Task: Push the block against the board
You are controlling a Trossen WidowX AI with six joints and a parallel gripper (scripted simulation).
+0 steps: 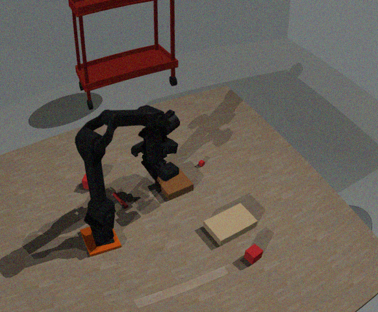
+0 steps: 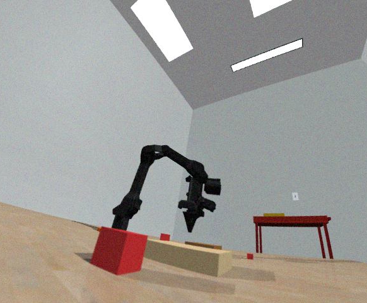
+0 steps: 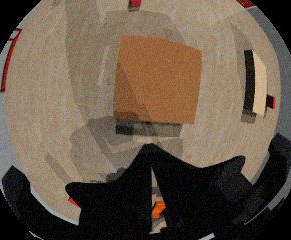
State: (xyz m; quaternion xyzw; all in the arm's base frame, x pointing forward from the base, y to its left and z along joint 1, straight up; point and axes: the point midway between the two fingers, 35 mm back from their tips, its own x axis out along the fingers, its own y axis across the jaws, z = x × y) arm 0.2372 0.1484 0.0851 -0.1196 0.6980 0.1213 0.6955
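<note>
Now: the brown square block 70 mm ahead of my gripper tip and 50 mm below it. Also, from my gripper tip: tiny red cube: 200 mm ahead, 70 mm to the left, 50 mm below; then beige board: 240 mm to the right, 170 mm ahead, 50 mm below; then red bar: 130 mm behind, 50 mm below.
</note>
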